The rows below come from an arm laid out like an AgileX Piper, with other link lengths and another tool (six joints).
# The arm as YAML. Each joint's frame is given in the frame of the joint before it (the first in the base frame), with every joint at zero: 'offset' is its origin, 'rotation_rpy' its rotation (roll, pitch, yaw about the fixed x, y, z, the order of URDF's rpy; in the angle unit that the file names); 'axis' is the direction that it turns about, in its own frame. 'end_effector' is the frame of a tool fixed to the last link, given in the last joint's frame.
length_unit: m
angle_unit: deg
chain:
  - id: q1
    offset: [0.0, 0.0, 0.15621]
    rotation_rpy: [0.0, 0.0, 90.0]
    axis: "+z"
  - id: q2
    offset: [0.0, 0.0, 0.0]
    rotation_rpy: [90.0, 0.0, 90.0]
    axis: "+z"
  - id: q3
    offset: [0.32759, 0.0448, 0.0]
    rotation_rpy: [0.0, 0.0, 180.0]
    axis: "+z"
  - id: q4
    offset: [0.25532, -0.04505, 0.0]
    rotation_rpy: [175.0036, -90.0, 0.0]
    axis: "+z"
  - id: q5
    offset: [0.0, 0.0, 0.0]
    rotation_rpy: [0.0, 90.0, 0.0]
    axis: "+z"
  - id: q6
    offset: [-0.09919, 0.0, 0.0]
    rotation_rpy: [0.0, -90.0, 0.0]
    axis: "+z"
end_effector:
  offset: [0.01, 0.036, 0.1]
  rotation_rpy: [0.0, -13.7, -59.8]
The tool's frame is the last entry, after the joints.
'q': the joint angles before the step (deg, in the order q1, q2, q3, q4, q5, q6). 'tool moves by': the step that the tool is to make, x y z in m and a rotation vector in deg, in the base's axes. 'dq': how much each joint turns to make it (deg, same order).
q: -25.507 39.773 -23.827 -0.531 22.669 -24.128
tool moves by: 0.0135 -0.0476 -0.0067 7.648 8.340 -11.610
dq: -5.269 11.388 -8.359 -6.004 8.289 11.307
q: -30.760 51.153 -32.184 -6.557 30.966 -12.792
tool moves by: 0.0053 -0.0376 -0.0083 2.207 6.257 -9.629
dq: -0.163 8.060 -5.419 -11.389 5.836 15.158
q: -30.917 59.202 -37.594 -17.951 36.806 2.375
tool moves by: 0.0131 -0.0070 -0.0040 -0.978 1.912 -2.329
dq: 4.414 3.952 -1.672 -8.542 1.650 11.231
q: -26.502 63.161 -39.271 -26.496 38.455 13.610
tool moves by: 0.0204 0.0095 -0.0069 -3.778 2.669 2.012
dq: 8.507 3.643 -0.222 -11.369 2.081 12.199
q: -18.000 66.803 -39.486 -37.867 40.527 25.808
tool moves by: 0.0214 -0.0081 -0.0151 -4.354 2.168 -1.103
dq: 3.931 6.523 0.002 -12.223 0.535 13.283
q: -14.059 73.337 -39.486 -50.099 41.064 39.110
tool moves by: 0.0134 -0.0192 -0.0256 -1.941 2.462 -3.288
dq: -0.749 7.505 -0.110 -8.253 -0.386 9.929
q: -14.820 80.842 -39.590 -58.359 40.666 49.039
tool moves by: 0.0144 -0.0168 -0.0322 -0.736 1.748 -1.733
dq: -1.555 7.918 0.014 -8.218 -2.191 9.630
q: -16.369 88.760 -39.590 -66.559 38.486 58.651
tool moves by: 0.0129 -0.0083 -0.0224 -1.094 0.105 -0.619
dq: -0.145 5.770 -0.010 -8.076 -0.936 9.749
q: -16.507 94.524 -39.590 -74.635 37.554 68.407
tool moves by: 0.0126 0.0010 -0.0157 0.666 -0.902 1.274
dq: -0.005 3.420 -0.005 -5.426 -2.359 6.179
